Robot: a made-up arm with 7 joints.
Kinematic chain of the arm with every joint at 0, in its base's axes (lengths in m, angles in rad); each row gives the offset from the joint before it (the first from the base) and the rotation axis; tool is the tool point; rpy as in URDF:
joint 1: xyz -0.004 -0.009 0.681 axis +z
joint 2: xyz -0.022 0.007 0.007 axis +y
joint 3: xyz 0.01 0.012 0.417 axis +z
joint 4: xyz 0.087 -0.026 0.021 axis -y
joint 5: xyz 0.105 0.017 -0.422 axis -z
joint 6: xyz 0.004 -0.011 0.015 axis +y
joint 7: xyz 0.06 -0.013 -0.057 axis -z
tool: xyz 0 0.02 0.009 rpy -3.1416 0 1.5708
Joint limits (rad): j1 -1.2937..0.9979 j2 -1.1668..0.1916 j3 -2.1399..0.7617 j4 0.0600..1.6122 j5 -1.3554..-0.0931 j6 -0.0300..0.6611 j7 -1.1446..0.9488
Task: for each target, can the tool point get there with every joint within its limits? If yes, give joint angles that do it. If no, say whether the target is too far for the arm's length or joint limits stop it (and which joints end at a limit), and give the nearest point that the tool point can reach.
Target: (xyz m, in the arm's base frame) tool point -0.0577 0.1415 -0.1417
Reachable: no: joint limits stop it (at a limit: joint 1, joint 2, joint 3, joint 5, joint 6, joint 7) | nearest point -0.2872 0.0124 0.5094 | short by 0.702 m
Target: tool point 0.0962 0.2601 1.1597
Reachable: yes | joints 0.6164 -0.7339 0.2575 0.7443 -0.6932 0.5408 0.5648
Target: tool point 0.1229 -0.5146 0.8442
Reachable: yes | joints 0.5806 -0.3711 -1.7594 0.7120 -0.3080 0.1203 0.5383
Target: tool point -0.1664 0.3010 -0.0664
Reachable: no: joint limits stop it (at a limit: joint 1, joint 2, joint 3, joint 5, joint 6, joint 7) | nearest point -0.3757 0.0967 0.5036 | short by 0.641 m
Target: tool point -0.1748 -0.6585 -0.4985
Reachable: no: too far | nearest point -0.1401 -0.5264 0.4945 | short by 1.002 m
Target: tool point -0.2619 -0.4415 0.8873
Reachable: yes | joints -0.4266 -0.3440 -1.5588 0.7709 -0.7139 0.3335 0.1499
